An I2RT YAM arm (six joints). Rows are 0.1 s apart.
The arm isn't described. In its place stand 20 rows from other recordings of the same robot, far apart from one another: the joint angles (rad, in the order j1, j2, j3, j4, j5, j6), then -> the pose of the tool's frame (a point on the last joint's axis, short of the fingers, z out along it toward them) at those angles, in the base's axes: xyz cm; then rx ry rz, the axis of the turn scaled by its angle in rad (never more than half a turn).
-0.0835 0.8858 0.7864 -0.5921 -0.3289 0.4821 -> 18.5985 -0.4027 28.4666 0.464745 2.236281 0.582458
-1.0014 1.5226 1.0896 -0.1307 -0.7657 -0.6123 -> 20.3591 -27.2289 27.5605 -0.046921 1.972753 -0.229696
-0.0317 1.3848 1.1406 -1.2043 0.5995 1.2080 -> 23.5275 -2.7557 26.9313 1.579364 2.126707 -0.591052
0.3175 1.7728 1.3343 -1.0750 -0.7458 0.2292 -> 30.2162 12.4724 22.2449 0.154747 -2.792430 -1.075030
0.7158 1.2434 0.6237 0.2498 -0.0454 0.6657 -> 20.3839 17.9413 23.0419 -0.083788 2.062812 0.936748
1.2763 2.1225 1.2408 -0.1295 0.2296 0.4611 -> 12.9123 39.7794 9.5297 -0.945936 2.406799 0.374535
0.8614 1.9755 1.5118 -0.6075 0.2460 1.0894 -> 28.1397 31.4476 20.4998 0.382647 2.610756 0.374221
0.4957 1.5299 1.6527 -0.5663 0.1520 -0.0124 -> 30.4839 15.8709 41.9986 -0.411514 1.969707 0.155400
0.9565 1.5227 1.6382 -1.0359 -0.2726 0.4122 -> 17.0458 25.8300 37.8853 -0.838645 2.544663 0.854897
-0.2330 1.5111 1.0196 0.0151 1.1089 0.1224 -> 31.2189 -10.6840 27.3091 0.998918 1.672254 -1.188218
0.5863 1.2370 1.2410 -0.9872 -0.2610 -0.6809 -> 19.3463 13.9529 33.3696 -1.577813 1.978151 0.295294
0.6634 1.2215 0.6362 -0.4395 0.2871 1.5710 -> 18.2044 12.9486 18.3803 1.237865 2.297200 0.491059
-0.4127 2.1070 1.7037 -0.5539 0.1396 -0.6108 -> 42.5503 -19.1712 21.0161 -0.201048 2.609089 -0.565345
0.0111 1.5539 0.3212 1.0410 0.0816 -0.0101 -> 26.0899 -0.0006 14.5376 0.040617 1.761923 -0.071179
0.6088 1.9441 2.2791 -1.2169 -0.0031 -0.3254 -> 32.6105 22.7474 41.1926 -1.107593 2.193164 0.128252
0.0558 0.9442 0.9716 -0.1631 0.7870 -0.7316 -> 20.7761 -1.3647 38.0627 -0.083301 1.805972 -1.157530
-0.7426 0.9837 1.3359 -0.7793 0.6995 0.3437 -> 11.3548 -13.5333 43.2191 1.407614 1.440887 -0.951150
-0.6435 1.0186 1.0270 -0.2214 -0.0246 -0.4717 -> 18.7017 -13.9168 37.7154 0.140546 1.846317 -0.771184
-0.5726 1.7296 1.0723 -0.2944 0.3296 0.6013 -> 29.2005 -20.1948 18.4291 1.489712 2.000462 -0.402749
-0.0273 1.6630 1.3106 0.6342 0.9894 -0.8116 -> 38.3864 -4.0244 37.4145 0.355382 1.515082 -1.307949
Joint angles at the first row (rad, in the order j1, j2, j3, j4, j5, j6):
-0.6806 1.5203 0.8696 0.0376 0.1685 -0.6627
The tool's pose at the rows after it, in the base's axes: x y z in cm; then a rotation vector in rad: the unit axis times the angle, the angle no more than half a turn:
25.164 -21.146 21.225 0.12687 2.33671 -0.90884
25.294 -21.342 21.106 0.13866 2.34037 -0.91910
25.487 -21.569 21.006 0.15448 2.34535 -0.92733
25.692 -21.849 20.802 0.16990 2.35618 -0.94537
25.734 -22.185 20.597 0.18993 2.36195 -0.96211
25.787 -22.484 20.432 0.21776 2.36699 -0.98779
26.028 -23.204 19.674 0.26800 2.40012 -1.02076
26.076 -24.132 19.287 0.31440 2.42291 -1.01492
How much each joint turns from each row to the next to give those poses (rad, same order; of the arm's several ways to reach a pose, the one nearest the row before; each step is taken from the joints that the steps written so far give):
0.0004 0.0087 0.0035 0.0006 0.0044 0.0016
-0.0009 0.0111 0.0060 0.0036 0.0119 0.0029
-0.0003 0.0137 0.0102 -0.0003 0.0130 0.0067
-0.0004 0.0175 0.0106 0.0003 0.0216 0.0018
-0.0052 0.0138 0.0056 0.0055 0.0167 0.0031
-0.0030 0.0128 0.0058 0.0056 0.0271 0.0063
-0.0069 0.0422 0.0204 -0.0057 0.0471 0.0131
-0.0186 0.0338 0.0295 -0.0218 0.0064 0.0191

